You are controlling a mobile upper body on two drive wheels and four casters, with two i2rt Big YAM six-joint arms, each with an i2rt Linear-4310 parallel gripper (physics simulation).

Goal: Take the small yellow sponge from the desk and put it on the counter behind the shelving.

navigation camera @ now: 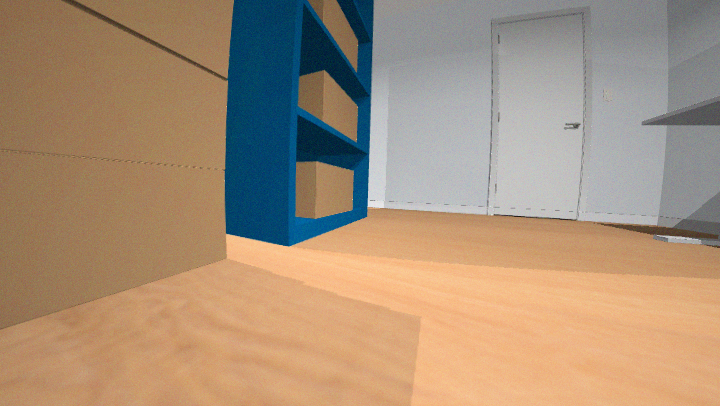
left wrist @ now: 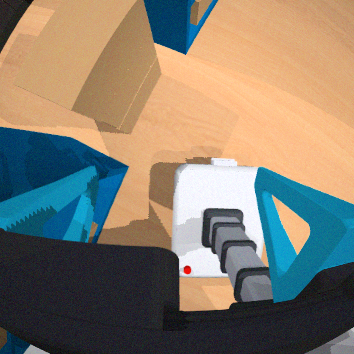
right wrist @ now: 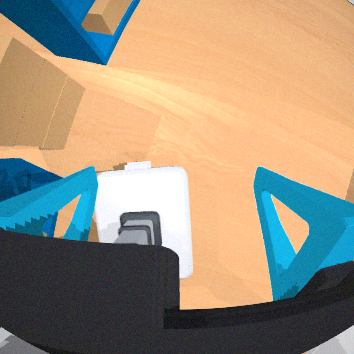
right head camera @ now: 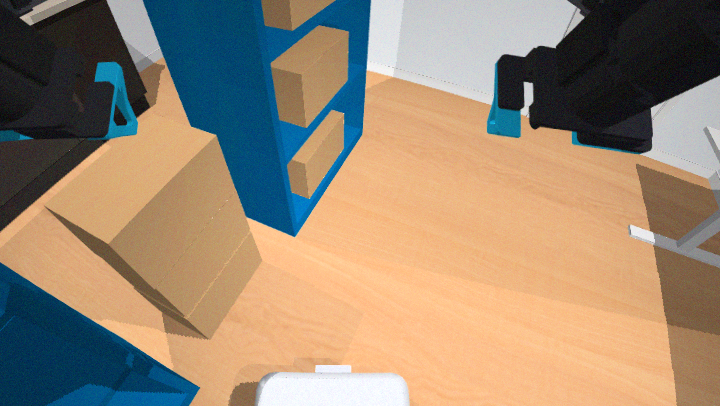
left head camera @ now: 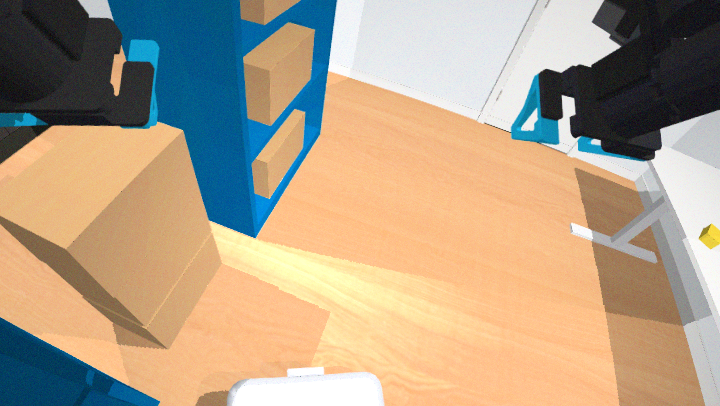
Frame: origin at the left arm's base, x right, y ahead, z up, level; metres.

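Seen in the pictures: left gripper, fingertip midpoint: point(left wrist: 176, 175) point(right head camera: 93, 129) point(left head camera: 101, 117); right gripper, fingertip midpoint: point(right wrist: 175, 175) point(right head camera: 531, 132) point(left head camera: 546, 139).
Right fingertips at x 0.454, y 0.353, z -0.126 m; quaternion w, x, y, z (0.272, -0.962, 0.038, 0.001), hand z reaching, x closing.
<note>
A point is followed by its place in that frame.
The small yellow sponge point(left head camera: 710, 236) @[x 1.821, y 0.527, z -0.649 m] lies on the white desk point(left head camera: 691, 194) @[x 2.038, y 0.793, z -0.690 m] point(navigation camera: 690, 113) @[x 1.992, y 1.021, z -0.715 m] at the right edge of the left head view. The blue shelving point(left head camera: 201, 100) @[x -0.142, y 1.097, z -0.636 m] point(right head camera: 226, 100) @[x -0.179, y 1.113, z -0.622 m] point(navigation camera: 262, 126) @[x -0.129, y 1.091, z -0.950 m] stands at upper left to centre, with cardboard boxes on its shelves. A dark unit point(right head camera: 100, 40) @[x -1.282, y 2.024, z -0.783 m] with a pale top edge shows left of the shelving in the right head view; I cannot tell whether it is the counter. My left gripper point(left head camera: 83, 123) @[x -0.006, y 0.350, z -0.129 m] point(left wrist: 176, 175) @[x -0.006, y 0.350, z -0.129 m] is open and empty at the upper left. My right gripper point(left head camera: 568, 142) @[x 0.454, y 0.353, z -0.126 m] point(right wrist: 175, 175) @[x 0.454, y 0.353, z -0.126 m] is open and empty, left of the sponge in the picture.
A stack of large cardboard boxes point(left head camera: 146, 216) @[x -0.243, y 0.684, z -0.743 m] point(right head camera: 181, 211) @[x -0.242, y 0.685, z -0.724 m] point(navigation camera: 110, 216) @[x -0.247, y 0.672, z -1.252 m] stands before the shelving at left. Another blue unit point(left head camera: 40, 363) @[x -0.340, y 0.262, z -0.673 m] point(right head camera: 75, 348) @[x -0.522, y 0.293, z -0.876 m] is at lower left. My white base point(left head camera: 307, 393) @[x 0.226, y 0.261, z -1.150 m] is at bottom centre. A closed door point(navigation camera: 536, 121) @[x 2.058, y 2.011, z -0.440 m] is in the far wall.
</note>
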